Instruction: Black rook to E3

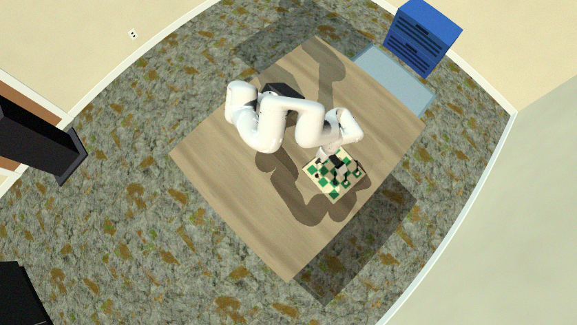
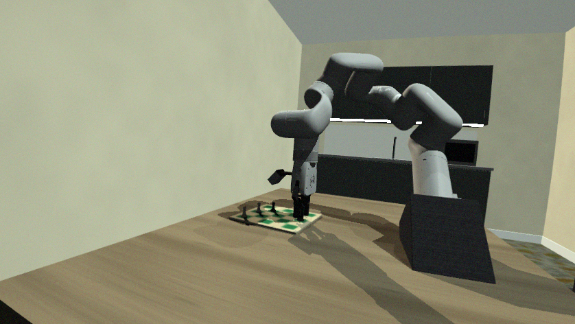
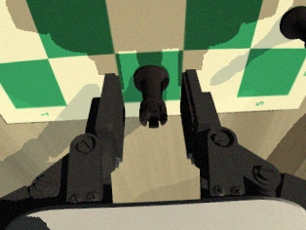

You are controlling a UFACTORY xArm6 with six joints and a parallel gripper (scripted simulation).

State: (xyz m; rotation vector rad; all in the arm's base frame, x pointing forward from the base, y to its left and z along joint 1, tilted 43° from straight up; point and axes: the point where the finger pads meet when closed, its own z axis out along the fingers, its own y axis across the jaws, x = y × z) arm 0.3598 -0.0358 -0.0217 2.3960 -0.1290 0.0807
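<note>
Right now the black rook is 20 mm below my hand. The rest, counted from my hand: cream chessboard 80 mm ahead, 30 mm below, 10 mm to the right.
</note>
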